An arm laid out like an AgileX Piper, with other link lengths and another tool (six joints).
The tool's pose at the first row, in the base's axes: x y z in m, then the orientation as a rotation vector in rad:
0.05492, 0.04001, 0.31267, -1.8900, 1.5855, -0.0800
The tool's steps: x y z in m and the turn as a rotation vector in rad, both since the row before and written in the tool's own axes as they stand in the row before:
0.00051, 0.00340, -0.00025, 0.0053, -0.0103, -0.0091
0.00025, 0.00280, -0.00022, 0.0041, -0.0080, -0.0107
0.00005, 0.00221, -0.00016, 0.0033, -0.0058, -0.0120
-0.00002, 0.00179, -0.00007, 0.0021, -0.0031, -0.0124
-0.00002, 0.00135, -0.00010, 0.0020, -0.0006, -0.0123
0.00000, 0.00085, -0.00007, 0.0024, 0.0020, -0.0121
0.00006, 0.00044, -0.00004, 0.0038, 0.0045, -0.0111
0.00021, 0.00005, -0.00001, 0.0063, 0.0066, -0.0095
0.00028, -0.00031, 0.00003, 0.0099, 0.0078, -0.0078
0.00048, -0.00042, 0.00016, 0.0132, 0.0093, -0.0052
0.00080, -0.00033, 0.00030, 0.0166, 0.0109, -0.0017
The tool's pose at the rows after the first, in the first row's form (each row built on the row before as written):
0.05203, 0.03928, 0.31093, -1.8908, 1.5685, -0.0782
0.04962, 0.03881, 0.30955, -1.8942, 1.5519, -0.0784
0.04769, 0.03856, 0.30849, -1.8997, 1.5358, -0.0807
0.04615, 0.03842, 0.30759, -1.9070, 1.5214, -0.0848
0.04497, 0.03828, 0.30694, -1.9148, 1.5088, -0.0912
0.04423, 0.03817, 0.30653, -1.9226, 1.4979, -0.1003
0.04387, 0.03806, 0.30630, -1.9291, 1.4891, -0.1124
0.04390, 0.03787, 0.30621, -1.9327, 1.4823, -0.1277
0.04426, 0.03767, 0.30627, -1.9323, 1.4767, -0.1460
0.04484, 0.03736, 0.30624, -1.9275, 1.4733, -0.1669
0.04553, 0.03682, 0.30597, -1.9175, 1.4730, -0.1901

